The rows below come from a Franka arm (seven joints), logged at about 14 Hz.
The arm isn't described. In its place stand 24 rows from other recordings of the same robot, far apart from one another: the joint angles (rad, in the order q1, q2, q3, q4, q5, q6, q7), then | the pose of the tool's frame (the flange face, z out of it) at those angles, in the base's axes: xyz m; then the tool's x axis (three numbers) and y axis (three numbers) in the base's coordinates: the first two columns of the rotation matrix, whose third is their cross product.
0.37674 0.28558 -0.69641 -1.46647 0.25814 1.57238 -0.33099 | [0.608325, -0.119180, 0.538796, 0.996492, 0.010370, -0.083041, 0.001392, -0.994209, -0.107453]
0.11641 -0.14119 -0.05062 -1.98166 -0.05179 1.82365 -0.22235 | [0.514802, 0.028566, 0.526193, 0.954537, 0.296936, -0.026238, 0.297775, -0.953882, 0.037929]
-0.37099 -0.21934 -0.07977 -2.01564 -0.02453 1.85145 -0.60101 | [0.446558, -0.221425, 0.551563, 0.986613, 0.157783, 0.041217, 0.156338, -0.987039, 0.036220]
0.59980 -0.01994 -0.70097 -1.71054 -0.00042 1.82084 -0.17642 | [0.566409, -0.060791, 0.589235, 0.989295, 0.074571, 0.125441, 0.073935, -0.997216, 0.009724]
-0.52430 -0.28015 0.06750 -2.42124 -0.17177 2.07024 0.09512 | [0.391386, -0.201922, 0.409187, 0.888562, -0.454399, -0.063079, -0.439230, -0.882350, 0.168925]
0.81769 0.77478 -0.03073 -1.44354 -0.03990 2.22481 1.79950 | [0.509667, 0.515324, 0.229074, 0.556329, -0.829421, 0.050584, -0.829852, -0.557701, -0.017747]
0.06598 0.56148 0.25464 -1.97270 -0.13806 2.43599 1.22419 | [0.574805, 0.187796, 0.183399, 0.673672, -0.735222, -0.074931, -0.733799, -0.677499, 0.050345]
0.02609 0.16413 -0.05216 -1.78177 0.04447 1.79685 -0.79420 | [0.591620, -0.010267, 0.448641, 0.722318, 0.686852, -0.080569, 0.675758, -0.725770, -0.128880]
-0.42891 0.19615 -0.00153 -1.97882 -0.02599 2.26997 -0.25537 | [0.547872, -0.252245, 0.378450, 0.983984, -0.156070, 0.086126, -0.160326, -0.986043, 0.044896]
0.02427 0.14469 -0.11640 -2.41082 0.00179 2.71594 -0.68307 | [0.510128, -0.047662, 0.268454, 0.820710, 0.559713, 0.114701, 0.548891, -0.828132, 0.113649]
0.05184 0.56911 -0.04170 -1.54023 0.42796 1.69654 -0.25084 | [0.653098, 0.049708, 0.302036, 0.931727, 0.184013, -0.313087, 0.035011, -0.903620, -0.426902]
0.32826 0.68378 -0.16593 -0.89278 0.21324 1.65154 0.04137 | [0.720080, 0.185907, 0.510120, 0.985978, 0.148250, 0.076614, 0.156242, -0.981376, -0.111758]
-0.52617 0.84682 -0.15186 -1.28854 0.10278 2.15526 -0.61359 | [0.604332, -0.445368, 0.244108, 0.997684, -0.067432, 0.008926, -0.067727, -0.996962, 0.038459]
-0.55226 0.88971 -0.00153 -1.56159 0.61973 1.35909 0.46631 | [0.521361, -0.238240, 0.111422, 0.065977, -0.344073, -0.936622, -0.938898, -0.339194, 0.058467]
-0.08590 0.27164 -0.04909 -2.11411 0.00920 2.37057 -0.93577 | [0.568908, -0.076767, 0.284288, 0.699578, 0.714413, -0.014297, 0.714386, -0.699708, -0.007850]
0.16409 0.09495 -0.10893 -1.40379 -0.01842 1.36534 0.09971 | [0.561054, 0.032079, 0.632275, 0.990422, -0.049592, -0.128858, -0.044552, -0.998136, 0.041709]
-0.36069 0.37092 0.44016 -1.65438 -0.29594 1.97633 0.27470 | [0.654915, 0.003538, 0.411959, 0.994742, -0.100838, 0.017888, -0.102229, -0.988139, 0.114587]
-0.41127 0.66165 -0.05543 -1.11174 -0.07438 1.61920 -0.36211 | [0.646901, -0.321815, 0.416957, 0.979485, -0.088825, -0.180887, -0.081868, -0.995600, 0.045584]
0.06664 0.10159 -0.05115 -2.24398 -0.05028 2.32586 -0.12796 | [0.532074, 0.007434, 0.320705, 0.983881, 0.177003, -0.025452, 0.177888, -0.983311, 0.038161]
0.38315 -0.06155 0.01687 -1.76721 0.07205 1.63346 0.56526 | [0.489468, 0.215120, 0.570775, 0.980535, -0.169725, -0.098710, -0.172538, -0.984787, -0.020636]
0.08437 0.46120 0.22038 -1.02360 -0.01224 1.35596 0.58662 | [0.642158, 0.159361, 0.582116, 0.945133, -0.292316, -0.145863, -0.296217, -0.955106, -0.005291]
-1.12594 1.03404 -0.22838 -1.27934 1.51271 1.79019 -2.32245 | [0.281146, -0.677236, 0.142657, 0.353271, 0.135585, 0.925644, 0.214700, -0.974783, 0.060843]
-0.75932 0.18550 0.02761 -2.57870 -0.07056 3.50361 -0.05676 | [0.373541, -0.324017, 0.281994, 0.623766, -0.400672, 0.671102, -0.583724, -0.809801, 0.059071]
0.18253 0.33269 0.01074 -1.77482 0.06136 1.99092 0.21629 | [0.616049, 0.123947, 0.362899, 0.990751, -0.049384, -0.126389, -0.053550, -0.998121, -0.029770]
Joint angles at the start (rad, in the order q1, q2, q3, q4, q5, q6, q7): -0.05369, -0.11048, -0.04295, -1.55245, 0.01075, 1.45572, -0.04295
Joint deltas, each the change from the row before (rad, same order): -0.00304, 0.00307, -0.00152, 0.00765, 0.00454, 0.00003, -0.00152; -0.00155, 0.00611, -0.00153, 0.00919, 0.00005, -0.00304, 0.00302; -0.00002, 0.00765, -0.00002, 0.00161, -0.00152, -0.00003, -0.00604; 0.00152, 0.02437, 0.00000, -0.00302, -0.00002, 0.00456, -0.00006; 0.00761, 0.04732, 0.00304, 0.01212, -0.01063, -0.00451, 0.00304; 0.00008, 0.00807, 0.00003, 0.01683, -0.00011, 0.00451, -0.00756
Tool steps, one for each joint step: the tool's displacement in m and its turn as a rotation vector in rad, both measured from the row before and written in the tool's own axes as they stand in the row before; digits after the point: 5 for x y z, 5 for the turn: 0.00082, 0.00182, -0.00198, 0.00425, 0.00488, 0.00246; 0.00151, 0.00159, -0.00084, -0.00013, 0.00009, 0.00606; 0.00256, 0.00025, 0.00321, -0.00158, -0.00614, -0.00570; 0.00872, -0.00050, 0.01369, -0.00001, -0.02285, -0.00111; 0.01519, -0.00411, 0.01971, -0.01124, -0.04033, -0.00591; 0.00288, -0.00004, -0.00394, -0.00110, 0.01324, -0.00766
